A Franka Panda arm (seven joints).
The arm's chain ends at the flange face. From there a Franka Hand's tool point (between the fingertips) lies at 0.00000 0.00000 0.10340 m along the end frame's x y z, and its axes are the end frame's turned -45 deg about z.
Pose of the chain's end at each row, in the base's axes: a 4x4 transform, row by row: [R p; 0 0 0 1], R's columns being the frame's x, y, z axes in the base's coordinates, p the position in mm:
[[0.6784 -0.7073 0.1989 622.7], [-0.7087 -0.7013 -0.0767 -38.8], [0.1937 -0.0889 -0.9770 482.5], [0 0 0 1]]
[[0.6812 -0.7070 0.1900 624.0], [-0.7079 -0.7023 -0.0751 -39.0], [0.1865 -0.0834 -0.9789 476.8], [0 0 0 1]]
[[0.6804 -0.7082 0.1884 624.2], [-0.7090 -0.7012 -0.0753 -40.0], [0.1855 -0.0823 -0.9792 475.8], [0 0 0 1]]
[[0.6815 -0.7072 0.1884 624.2], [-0.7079 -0.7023 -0.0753 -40.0], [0.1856 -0.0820 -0.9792 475.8], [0 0 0 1]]
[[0.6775 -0.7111 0.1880 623.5], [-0.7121 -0.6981 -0.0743 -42.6], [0.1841 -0.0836 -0.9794 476.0], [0 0 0 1]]
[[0.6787 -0.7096 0.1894 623.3], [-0.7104 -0.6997 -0.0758 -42.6], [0.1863 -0.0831 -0.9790 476.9], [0 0 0 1]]
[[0.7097 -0.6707 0.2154 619.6], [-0.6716 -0.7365 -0.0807 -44.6], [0.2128 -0.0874 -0.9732 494.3], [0 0 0 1]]
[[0.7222 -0.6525 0.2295 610.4], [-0.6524 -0.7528 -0.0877 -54.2], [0.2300 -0.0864 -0.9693 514.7], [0 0 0 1]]
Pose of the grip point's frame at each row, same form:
[[0.9798 -0.0204 0.1989 643.3], [-0.0052 -0.9970 -0.0767 -46.7], [0.1998 0.0741 -0.9770 381.5], [0 0 0 1]]
[[0.9816 -0.0182 0.1900 643.6], [-0.0040 -0.9972 -0.0751 -46.8], [0.1908 0.0729 -0.9789 375.6], [0 0 0 1]]
[[0.9819 -0.0197 0.1884 643.7], [-0.0055 -0.9972 -0.0753 -47.8], [0.1894 0.0730 -0.9792 374.6], [0 0 0 1]]
[[0.9820 -0.0182 0.1884 643.7], [-0.0040 -0.9972 -0.0753 -47.8], [0.1892 0.0733 -0.9792 374.6], [0 0 0 1]]
[[0.9819 -0.0238 0.1880 642.9], [-0.0099 -0.9972 -0.0743 -50.3], [0.1893 0.0711 -0.9794 374.7], [0 0 0 1]]
[[0.9817 -0.0218 0.1894 642.9], [-0.0076 -0.9971 -0.0758 -50.4], [0.1905 0.0730 -0.9790 375.7], [0 0 0 1]]
[[0.9761 0.0276 0.2154 641.9], [0.0459 -0.9957 -0.0807 -52.9], [0.2123 0.0887 -0.9732 393.7], [0 0 0 1]]
[[0.9721 0.0493 0.2295 634.1], [0.0710 -0.9936 -0.0877 -63.3], [0.2237 0.1015 -0.9693 414.5], [0 0 0 1]]

